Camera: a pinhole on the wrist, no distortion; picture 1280 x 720 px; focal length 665.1 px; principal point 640.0 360.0 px. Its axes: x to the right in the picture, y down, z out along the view. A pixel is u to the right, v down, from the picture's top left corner.
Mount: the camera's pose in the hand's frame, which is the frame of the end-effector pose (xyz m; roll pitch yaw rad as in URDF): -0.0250 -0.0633 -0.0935 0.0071 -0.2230 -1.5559
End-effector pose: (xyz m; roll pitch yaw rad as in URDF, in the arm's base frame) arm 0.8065 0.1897 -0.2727 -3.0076 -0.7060 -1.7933
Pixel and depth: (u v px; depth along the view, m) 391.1 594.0 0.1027
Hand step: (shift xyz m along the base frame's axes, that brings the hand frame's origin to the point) 0.0009 -0.0063 0.0076
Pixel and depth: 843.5 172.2 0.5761
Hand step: 0.1352 -0.2054 -0.4945
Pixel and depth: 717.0 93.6 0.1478
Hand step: 0.0613 0.0215 -0.0913
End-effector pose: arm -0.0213 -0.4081 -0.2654 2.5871 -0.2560 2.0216
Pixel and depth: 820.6 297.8 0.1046
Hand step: -0.0355 -0.0417 -0.0557
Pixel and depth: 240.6 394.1 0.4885
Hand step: 0.3975 0.2095 -0.0954
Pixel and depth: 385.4 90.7 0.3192
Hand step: 0.2416 -0.0273 -0.1332
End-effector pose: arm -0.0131 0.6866 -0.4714 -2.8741 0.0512 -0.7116
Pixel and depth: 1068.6 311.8 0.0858
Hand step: 0.0396 0.0919 0.0253
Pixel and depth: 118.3 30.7 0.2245
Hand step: -0.1951 -0.0008 -0.1166
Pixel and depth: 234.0 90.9 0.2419
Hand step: -0.1665 0.0129 -0.1335
